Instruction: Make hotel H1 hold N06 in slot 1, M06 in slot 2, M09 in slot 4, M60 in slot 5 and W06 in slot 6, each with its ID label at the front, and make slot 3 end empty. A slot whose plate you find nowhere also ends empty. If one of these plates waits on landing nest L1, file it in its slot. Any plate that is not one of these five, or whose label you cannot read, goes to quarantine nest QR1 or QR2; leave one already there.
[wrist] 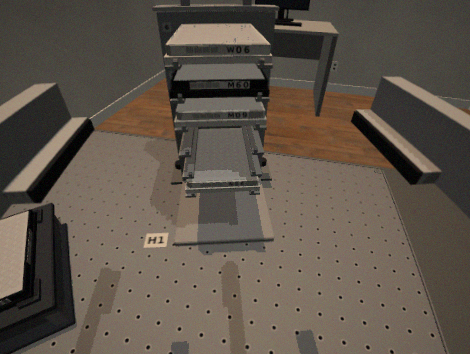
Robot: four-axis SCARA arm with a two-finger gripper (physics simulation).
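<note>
Hotel H1 [267,59] stands ahead, with its front facing me. The white plate W06 [218,36] is on top, in slot 6. The black-sided plate M60 [180,88] is below it in slot 5, and the pale plate M09 [220,107] is in slot 4. All three labels face front. Below M09, slot 3 shows bare rails with no plate. A grey plate [220,150] lies lower down between the rails; its front label is too small to read surely, and I cannot tell its slot. My gripper [226,100] is open and empty, its fingers wide apart, back from the hotel.
At the left edge a dark nest [52,280] bears a pale-topped plate [14,250] with a dark side; its label is cut off. The H1 tag [156,240] lies on the perforated table [150,285]. A desk [310,27] with a monitor stands behind, on the wooden floor.
</note>
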